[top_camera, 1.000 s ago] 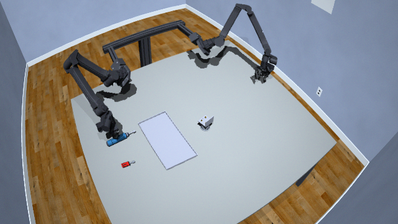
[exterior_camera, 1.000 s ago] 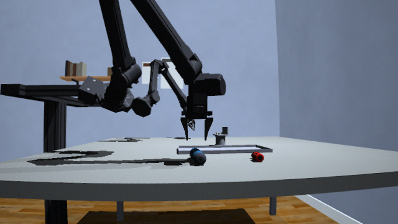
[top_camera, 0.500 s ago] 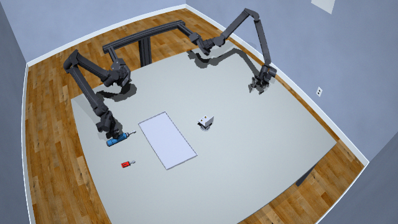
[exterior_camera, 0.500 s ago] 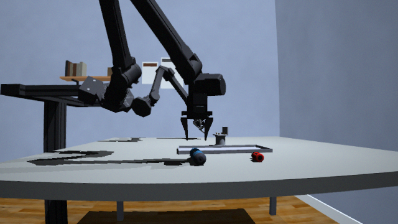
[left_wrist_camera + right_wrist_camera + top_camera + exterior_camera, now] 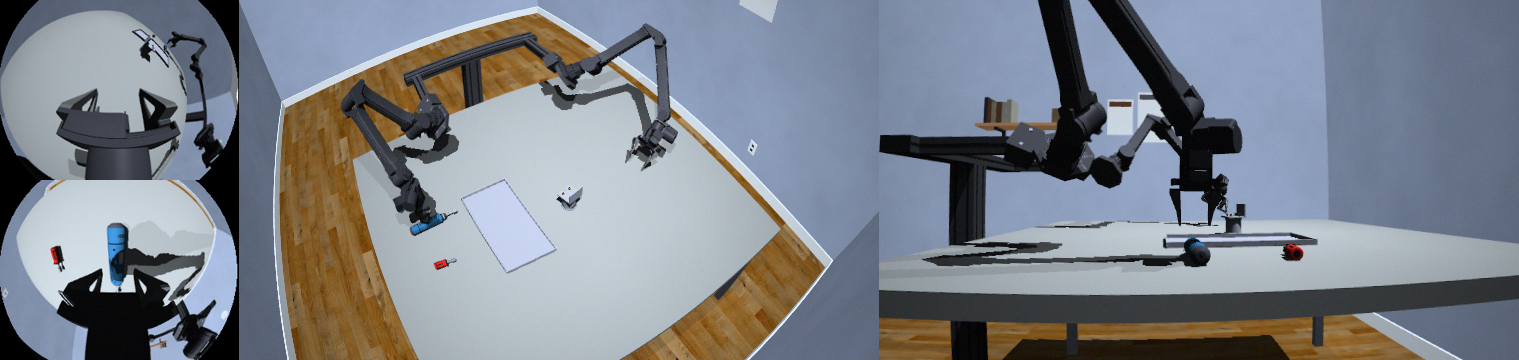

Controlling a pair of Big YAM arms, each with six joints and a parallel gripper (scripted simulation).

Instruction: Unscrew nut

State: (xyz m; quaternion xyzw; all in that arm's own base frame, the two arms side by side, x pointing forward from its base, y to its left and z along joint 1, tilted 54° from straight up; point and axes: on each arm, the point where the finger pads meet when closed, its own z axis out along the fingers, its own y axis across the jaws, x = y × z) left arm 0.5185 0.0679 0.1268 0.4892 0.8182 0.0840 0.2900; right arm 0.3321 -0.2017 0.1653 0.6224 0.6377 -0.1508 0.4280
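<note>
My left hand is 360 mm to the left of the bracket, 10 mm short of it and 10 mm above it. Also, from my left hand: red tool (940 mm to the right, 70 mm below, 40 mm ahead).
</note>
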